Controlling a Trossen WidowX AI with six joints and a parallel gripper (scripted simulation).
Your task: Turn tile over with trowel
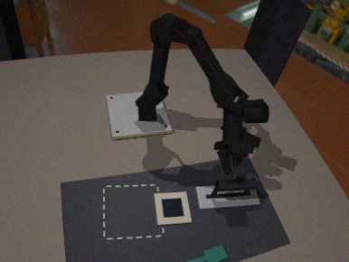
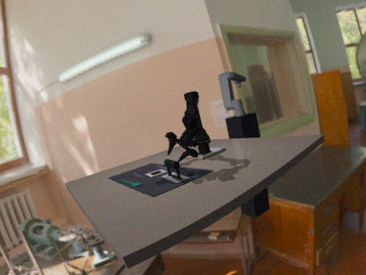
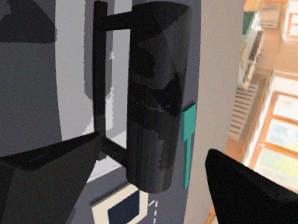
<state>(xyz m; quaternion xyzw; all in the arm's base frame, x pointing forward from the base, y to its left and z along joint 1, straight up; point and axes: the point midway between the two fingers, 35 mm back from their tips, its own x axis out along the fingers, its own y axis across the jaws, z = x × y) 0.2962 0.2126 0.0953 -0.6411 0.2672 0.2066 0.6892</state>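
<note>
Right now my gripper tip is 20 mm short of the trowel and 50 mm above it. The rest, counted from my gripper tip: tile 50 mm ahead, 170 mm to the right, 90 mm below; dark mat 70 mm ahead, 160 mm to the right, 110 mm below; teal strip 210 mm ahead, 120 mm to the right, 90 mm below.
</note>
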